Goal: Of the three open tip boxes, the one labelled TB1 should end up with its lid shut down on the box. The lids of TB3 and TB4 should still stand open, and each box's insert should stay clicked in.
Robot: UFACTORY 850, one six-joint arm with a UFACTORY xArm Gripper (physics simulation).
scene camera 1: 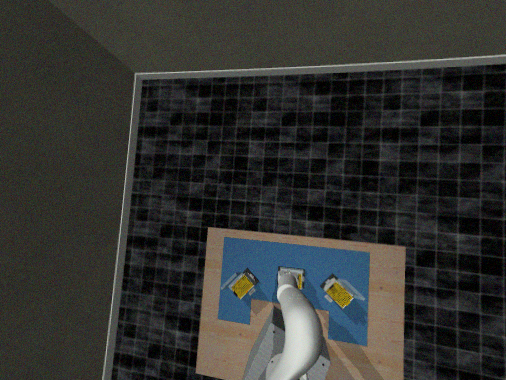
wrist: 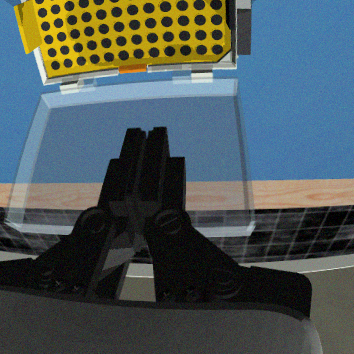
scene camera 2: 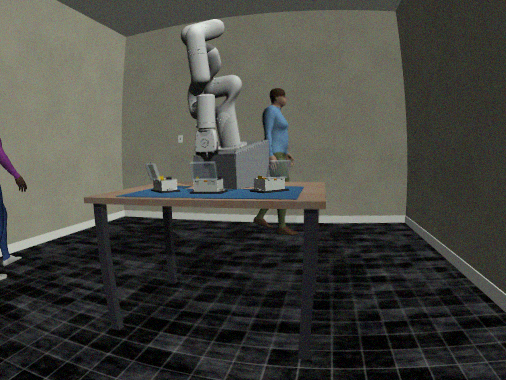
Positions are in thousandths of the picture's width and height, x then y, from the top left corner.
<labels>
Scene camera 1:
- blue mat: 519, 680
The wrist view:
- my gripper: 428, 431
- insert: 196, 123
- blue mat: 818, 236
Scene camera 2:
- blue mat: 582, 504
</labels>
